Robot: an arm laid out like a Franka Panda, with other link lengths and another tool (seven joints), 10 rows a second.
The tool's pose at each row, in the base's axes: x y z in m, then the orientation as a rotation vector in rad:
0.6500, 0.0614, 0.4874, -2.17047, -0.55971, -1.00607
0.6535, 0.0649, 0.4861, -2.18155, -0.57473, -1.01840
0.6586, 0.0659, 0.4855, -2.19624, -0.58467, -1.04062
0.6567, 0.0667, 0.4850, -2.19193, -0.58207, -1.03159
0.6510, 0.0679, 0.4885, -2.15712, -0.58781, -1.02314
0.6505, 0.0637, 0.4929, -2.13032, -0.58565, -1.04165
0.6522, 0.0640, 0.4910, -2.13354, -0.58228, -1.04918
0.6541, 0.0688, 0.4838, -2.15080, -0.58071, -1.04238
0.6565, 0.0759, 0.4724, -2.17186, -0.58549, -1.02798
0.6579, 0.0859, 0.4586, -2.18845, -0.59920, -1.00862
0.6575, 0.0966, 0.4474, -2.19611, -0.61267, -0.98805
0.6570, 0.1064, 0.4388, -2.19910, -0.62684, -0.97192
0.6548, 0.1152, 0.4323, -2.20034, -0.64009, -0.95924
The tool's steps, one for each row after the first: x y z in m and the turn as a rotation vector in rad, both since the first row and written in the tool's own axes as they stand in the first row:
0.0015, 0.0003, 0.0049, -0.01245, -0.00238, -0.01646
0.0042, 0.0030, 0.0084, -0.03302, 0.00067, -0.03342
0.0027, 0.0015, 0.0083, -0.02584, -0.00172, -0.02772
0.0021, -0.0043, 0.0047, 0.00772, 0.00729, -0.02508
0.0049, -0.0034, -0.0007, 0.02157, 0.03041, -0.02808
0.0044, -0.0018, 0.0013, 0.01507, 0.03423, -0.02888
0.0004, -0.0011, 0.0091, 0.00352, 0.02311, -0.02679
-0.0064, 0.0000, 0.0209, -0.00703, 0.00415, -0.02673
-0.0154, -0.0005, 0.0354, -0.01061, -0.01821, -0.03073
-0.0234, -0.0037, 0.0483, -0.00642, -0.03725, -0.03330
-0.0295, -0.0073, 0.0593, -0.00026, -0.05195, -0.03761
-0.0351, -0.0121, 0.0676, 0.00569, -0.06368, -0.04244

